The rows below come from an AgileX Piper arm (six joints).
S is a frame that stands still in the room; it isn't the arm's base.
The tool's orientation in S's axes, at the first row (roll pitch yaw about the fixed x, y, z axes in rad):
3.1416 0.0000 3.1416
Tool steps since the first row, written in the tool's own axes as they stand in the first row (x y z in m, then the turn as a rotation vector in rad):
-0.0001 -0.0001 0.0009 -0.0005 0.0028 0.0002
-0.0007 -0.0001 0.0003 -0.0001 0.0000 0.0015
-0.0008 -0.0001 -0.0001 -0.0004 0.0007 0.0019
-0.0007 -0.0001 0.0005 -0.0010 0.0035 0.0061
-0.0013 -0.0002 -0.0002 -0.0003 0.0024 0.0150
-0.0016 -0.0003 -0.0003 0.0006 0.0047 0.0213
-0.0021 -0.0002 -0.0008 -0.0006 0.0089 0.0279
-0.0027 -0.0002 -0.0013 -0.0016 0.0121 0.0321
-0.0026 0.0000 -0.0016 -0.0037 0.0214 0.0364
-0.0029 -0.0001 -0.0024 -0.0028 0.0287 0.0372
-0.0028 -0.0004 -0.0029 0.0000 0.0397 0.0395
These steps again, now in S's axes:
0.0001 -0.0001 -0.0009 0.0005 0.0028 -0.0002
0.0007 -0.0001 -0.0003 0.0001 0.0000 -0.0015
0.0008 -0.0001 0.0001 0.0004 0.0007 -0.0019
0.0007 -0.0001 -0.0005 0.0010 0.0035 -0.0061
0.0013 -0.0002 0.0002 0.0003 0.0024 -0.0150
0.0016 -0.0003 0.0003 -0.0006 0.0047 -0.0213
0.0021 -0.0002 0.0008 0.0006 0.0089 -0.0279
0.0027 -0.0002 0.0013 0.0016 0.0121 -0.0321
0.0026 0.0000 0.0016 0.0037 0.0214 -0.0364
0.0029 -0.0001 0.0024 0.0028 0.0287 -0.0372
0.0028 -0.0004 0.0029 0.0000 0.0397 -0.0395

